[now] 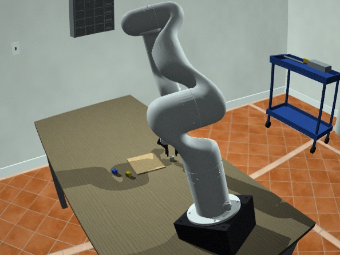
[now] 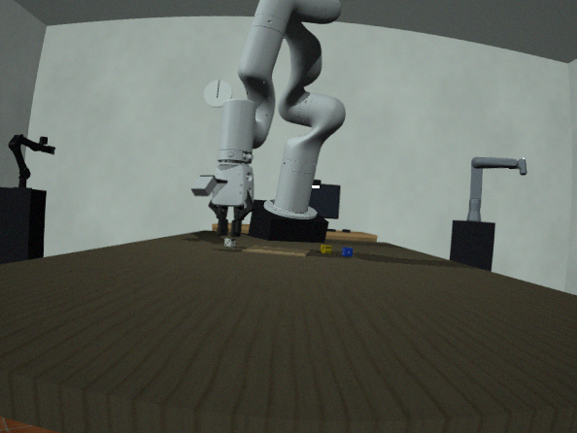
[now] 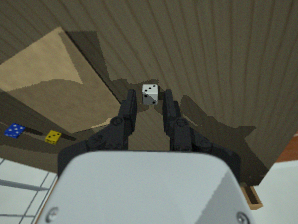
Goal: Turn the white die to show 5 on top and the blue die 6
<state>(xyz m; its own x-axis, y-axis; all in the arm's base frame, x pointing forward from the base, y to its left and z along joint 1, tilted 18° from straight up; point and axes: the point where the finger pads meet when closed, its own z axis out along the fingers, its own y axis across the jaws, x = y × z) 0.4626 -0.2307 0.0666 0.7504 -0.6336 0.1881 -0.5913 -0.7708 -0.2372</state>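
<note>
Right now the white die is 40 mm below my hand. From my hand the other things lie so: tan mat: 60 mm ahead, 110 mm to the left, 40 mm below; yellow die: 30 mm ahead, 240 mm to the left, 40 mm below; blue die: 90 mm ahead, 270 mm to the left, 40 mm below.
</note>
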